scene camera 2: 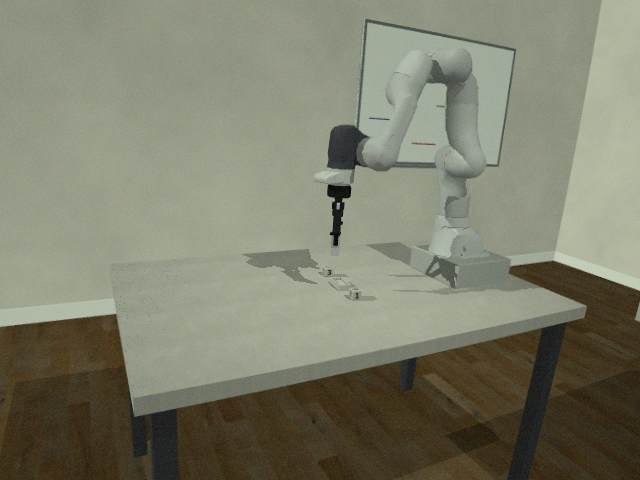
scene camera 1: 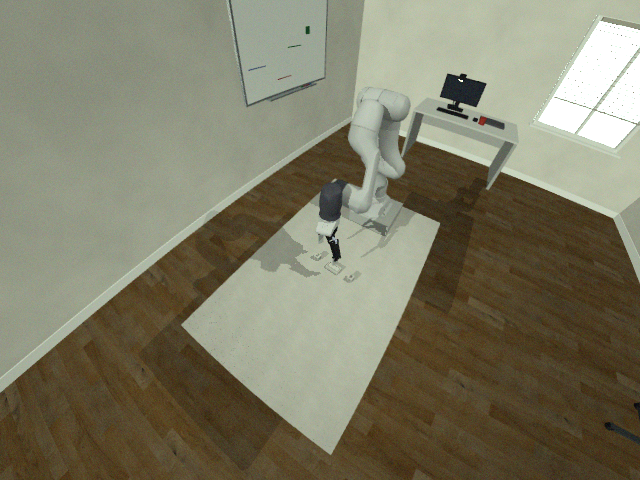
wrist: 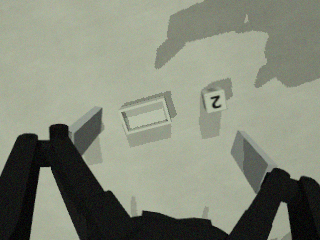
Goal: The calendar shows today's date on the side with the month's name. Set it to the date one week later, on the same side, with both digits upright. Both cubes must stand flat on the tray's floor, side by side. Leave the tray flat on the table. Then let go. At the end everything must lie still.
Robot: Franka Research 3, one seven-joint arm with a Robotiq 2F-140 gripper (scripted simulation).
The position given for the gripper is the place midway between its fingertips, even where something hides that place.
Note:
In view: the gripper (scene camera 2: 335, 249) and a white tray (wrist: 151, 113).
The gripper shows as well in the wrist view (wrist: 168, 131).

